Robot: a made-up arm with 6 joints.
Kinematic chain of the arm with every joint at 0, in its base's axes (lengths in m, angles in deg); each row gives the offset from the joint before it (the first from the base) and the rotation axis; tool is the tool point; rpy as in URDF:
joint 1: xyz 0 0 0.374 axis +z
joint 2: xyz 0 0 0 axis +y
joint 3: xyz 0.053 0 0.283 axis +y
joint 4: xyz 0.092 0 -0.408 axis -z
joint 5: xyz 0 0 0 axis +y
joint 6: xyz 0.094 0 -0.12 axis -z
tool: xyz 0 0 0 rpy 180 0 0
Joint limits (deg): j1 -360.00..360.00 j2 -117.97..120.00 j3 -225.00..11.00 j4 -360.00..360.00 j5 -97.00..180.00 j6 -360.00..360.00
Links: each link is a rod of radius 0.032 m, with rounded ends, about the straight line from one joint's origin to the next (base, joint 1, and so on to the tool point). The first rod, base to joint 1, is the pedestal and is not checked.
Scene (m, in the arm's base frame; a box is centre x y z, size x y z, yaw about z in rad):
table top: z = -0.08
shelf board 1: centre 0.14 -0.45 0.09 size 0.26 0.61 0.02 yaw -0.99
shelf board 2: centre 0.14 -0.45 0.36 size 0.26 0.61 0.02 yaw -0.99
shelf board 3: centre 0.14 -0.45 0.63 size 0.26 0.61 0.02 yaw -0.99
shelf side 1: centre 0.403 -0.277 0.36 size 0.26 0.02 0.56 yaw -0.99
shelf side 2: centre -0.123 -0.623 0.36 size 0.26 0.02 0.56 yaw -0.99
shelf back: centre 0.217 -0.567 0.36 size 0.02 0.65 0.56 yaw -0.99
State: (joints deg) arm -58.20 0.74 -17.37 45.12 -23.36 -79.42
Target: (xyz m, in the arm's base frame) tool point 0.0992 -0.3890 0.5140
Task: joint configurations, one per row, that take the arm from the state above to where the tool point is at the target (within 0.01 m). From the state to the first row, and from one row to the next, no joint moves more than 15 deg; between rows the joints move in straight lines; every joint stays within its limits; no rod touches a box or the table.
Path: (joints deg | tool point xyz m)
1: -56.10 -5.87 -5.63 47.72 -32.27 -79.42 | 0.0792 -0.3084 0.2485
2: -54.01 -12.48 6.11 50.32 -41.18 -79.42 | 0.0392 -0.2502 0.2489
3: -56.24 -26.08 3.95 50.88 -49.69 -79.42 | 0.0426 -0.2763 0.3389
4: -58.47 -39.68 1.80 51.45 -58.19 -79.42 | 0.0284 -0.2730 0.4312
5: -60.70 -53.28 -0.36 52.02 -66.70 -79.42 | 0.0017 -0.2404 0.5140
6: -60.61 -44.65 -7.99 50.06 -56.49 -79.42 | 0.0303 -0.2911 0.5230
7: -60.51 -36.01 -15.61 48.10 -46.29 -79.42 | 0.0632 -0.3412 0.5230
8: -60.42 -27.38 -23.24 46.14 -36.08 -79.42 | 0.0992 -0.3890 0.5141

